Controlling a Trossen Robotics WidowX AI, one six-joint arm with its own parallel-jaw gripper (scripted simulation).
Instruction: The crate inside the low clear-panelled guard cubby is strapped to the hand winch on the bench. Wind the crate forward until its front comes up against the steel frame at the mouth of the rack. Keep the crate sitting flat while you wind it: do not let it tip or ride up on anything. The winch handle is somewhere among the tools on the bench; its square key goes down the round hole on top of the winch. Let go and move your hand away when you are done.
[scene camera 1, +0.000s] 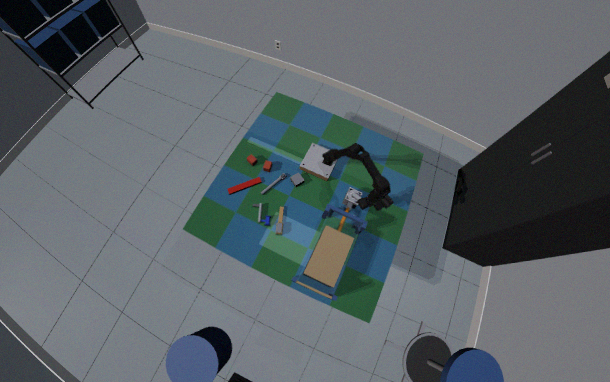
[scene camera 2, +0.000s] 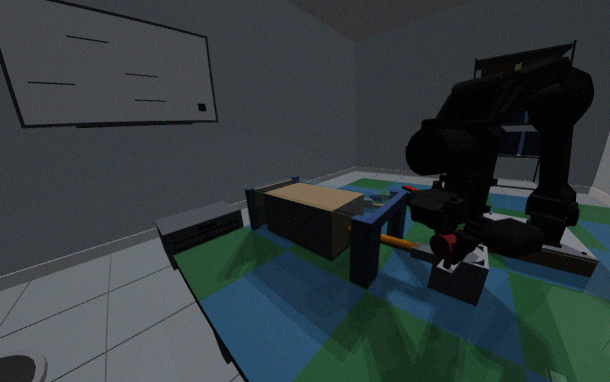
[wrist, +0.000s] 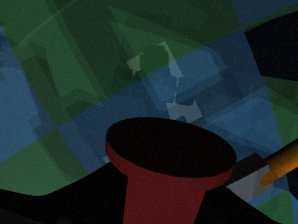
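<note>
The gripper (scene camera 2: 447, 259) is visible, and the wrist view (wrist: 158, 158) shows the gripper as well.
</note>
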